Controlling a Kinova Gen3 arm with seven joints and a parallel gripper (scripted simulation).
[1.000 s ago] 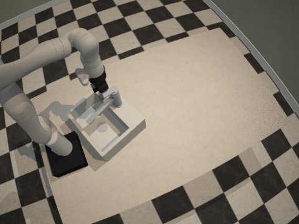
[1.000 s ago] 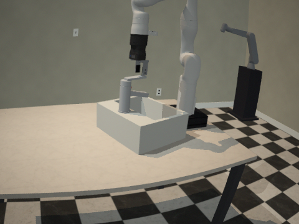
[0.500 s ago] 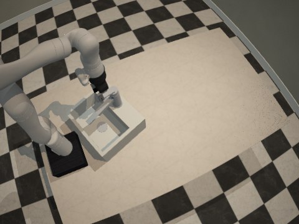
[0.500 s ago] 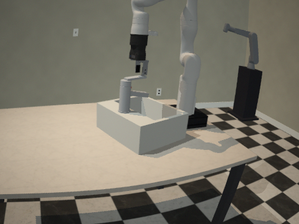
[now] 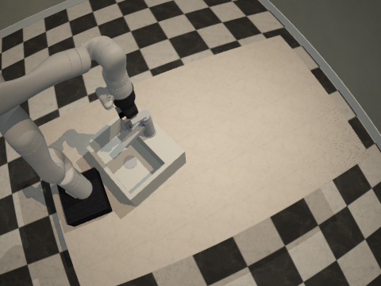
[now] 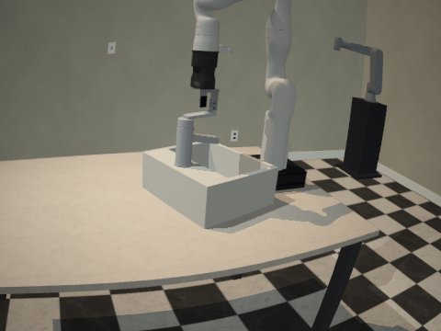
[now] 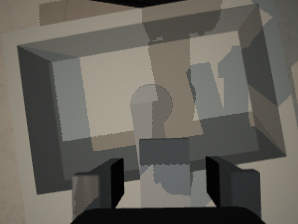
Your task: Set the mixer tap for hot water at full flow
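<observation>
Right now my hand is 2 cm short of the lever, 1 cm to the right of it and 3 cm above it. From my hand the other things lie so: white sink basin: 4 cm behind, 3 cm to the right, 27 cm below.
</observation>
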